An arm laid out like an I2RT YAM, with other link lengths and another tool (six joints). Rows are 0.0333 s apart.
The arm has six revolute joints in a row. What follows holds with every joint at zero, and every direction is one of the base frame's.
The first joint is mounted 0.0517 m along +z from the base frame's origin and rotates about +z.
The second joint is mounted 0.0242 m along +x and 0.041 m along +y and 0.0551 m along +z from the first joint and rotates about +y.
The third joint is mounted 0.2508 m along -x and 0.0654 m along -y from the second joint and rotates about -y.
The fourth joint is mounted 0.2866 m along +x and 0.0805 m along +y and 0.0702 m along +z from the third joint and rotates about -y.
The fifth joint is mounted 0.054 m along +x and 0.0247 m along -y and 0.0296 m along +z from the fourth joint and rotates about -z.
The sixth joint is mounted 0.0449 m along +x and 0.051 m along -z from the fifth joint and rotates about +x.
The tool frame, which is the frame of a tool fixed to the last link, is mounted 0.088 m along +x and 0.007 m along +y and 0.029 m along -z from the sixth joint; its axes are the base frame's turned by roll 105.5, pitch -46.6 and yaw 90 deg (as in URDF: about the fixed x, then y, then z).
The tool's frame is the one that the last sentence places.
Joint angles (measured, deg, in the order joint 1, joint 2, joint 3, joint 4, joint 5, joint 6), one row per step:
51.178 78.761 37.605 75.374 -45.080 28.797
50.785 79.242 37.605 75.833 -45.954 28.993
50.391 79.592 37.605 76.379 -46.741 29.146
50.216 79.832 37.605 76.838 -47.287 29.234
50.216 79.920 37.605 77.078 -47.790 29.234
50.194 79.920 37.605 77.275 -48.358 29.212
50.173 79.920 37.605 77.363 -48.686 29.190
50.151 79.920 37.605 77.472 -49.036 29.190
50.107 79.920 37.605 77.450 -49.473 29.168
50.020 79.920 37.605 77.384 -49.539 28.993
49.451 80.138 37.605 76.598 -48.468 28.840
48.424 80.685 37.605 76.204 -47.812 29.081
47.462 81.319 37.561 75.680 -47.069 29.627
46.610 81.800 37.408 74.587 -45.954 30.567
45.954 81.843 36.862 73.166 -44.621 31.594
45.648 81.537 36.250 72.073 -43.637 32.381
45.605 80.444 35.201 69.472 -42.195 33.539
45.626 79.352 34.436 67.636 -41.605 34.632
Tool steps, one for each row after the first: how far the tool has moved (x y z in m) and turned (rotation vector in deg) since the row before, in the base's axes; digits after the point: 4 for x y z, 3 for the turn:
0.0013 -0.0005 -0.0028 -0.364 -0.192 0.407
0.0012 -0.0008 -0.0017 -0.160 -0.329 0.316
0.0002 -0.0004 -0.0010 -0.047 -0.299 0.309
-0.0010 -0.0002 -0.0005 -0.066 -0.317 0.414
-0.0011 -0.0004 -0.0002 -0.052 -0.395 0.436
-0.0005 -0.0002 -0.0002 -0.048 -0.221 0.239
-0.0006 -0.0003 -0.0002 -0.045 -0.224 0.264
-0.0006 -0.0003 -0.0006 -0.173 -0.199 0.305
0.0005 -0.0002 -0.0002 -0.033 -0.143 -0.098
0.0066 0.0000 -0.0019 -0.339 0.975 -1.508
0.0090 -0.0010 -0.0035 -0.518 1.111 -1.484
0.0087 -0.0010 -0.0045 -0.715 1.602 -1.390
0.0084 -0.0011 -0.0053 -0.993 2.468 -1.473
0.0063 -0.0019 -0.0059 -1.095 2.819 -1.467
0.0027 -0.0019 -0.0039 -0.730 2.042 -0.918
0.0004 -0.0026 -0.0054 -1.422 3.331 -0.979
-0.0017 -0.0023 -0.0025 -0.914 2.267 -0.196

